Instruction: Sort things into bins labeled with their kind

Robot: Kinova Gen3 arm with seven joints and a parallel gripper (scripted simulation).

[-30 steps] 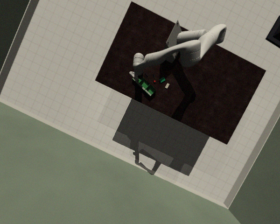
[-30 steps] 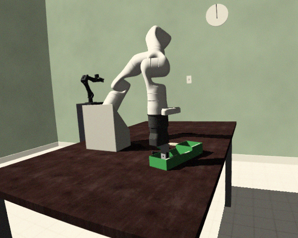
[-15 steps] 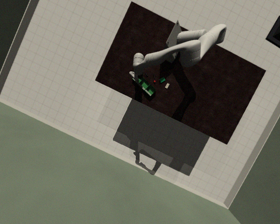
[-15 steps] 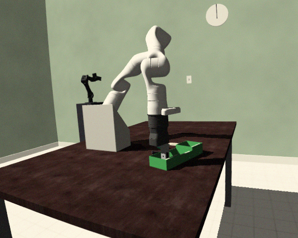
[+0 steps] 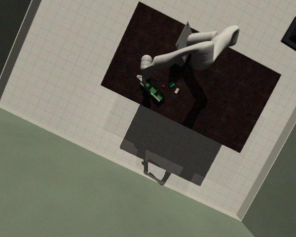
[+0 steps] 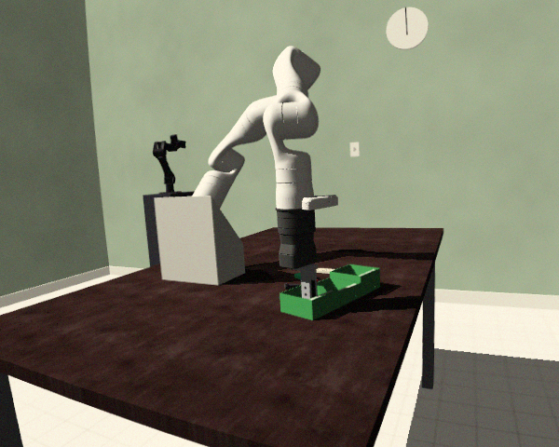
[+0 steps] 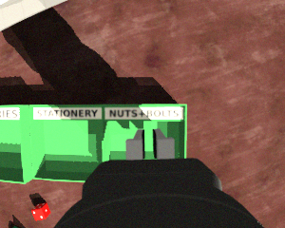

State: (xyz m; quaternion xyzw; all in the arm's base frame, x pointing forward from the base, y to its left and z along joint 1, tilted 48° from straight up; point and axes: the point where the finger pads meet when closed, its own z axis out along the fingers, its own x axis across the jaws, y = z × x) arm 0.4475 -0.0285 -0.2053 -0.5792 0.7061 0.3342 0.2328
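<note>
Now: the three-compartment green bin row 20 mm ahead of my hand, 90 mm to the left of it and 20 mm below it. Also, from my hand: white dotted tile (90 mm behind, 300 mm to the left, 40 mm below); teal block (120 mm behind, 220 mm to the left, 40 mm below); red die (70 mm behind, 160 mm to the left, 40 mm below).
</note>
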